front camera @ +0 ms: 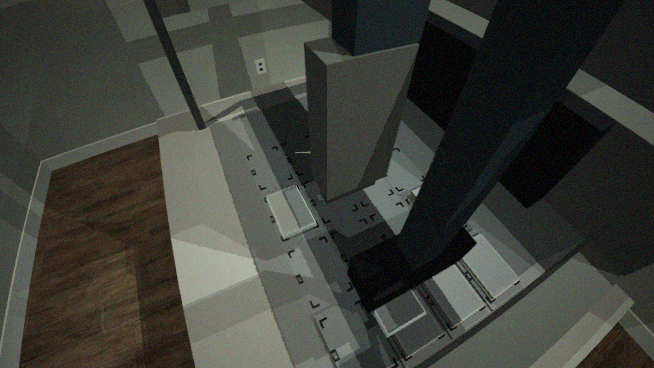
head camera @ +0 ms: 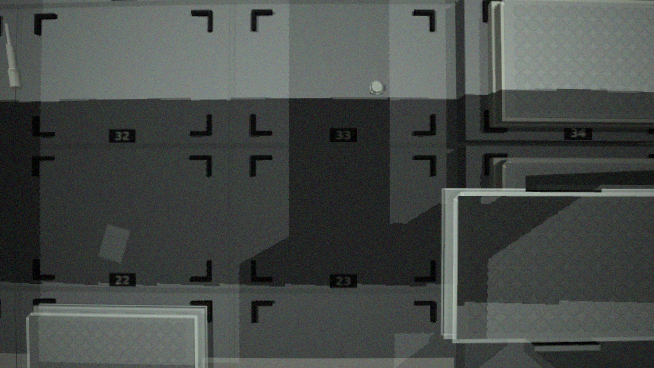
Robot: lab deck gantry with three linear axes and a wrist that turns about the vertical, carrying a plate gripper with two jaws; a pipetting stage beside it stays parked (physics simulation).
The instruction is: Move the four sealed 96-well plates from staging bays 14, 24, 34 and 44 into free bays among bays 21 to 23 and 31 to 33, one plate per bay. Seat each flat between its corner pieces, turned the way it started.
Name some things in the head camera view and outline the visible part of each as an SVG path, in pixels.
My gripper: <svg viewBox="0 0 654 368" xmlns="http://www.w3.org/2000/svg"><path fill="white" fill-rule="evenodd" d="M627 368L599 351L599 343L597 341L524 343L523 351L543 368ZM654 170L526 176L526 192L602 192L602 185L654 185Z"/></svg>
A small square piece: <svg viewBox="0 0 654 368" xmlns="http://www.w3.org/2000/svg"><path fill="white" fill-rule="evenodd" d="M107 224L98 257L122 263L131 231Z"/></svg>
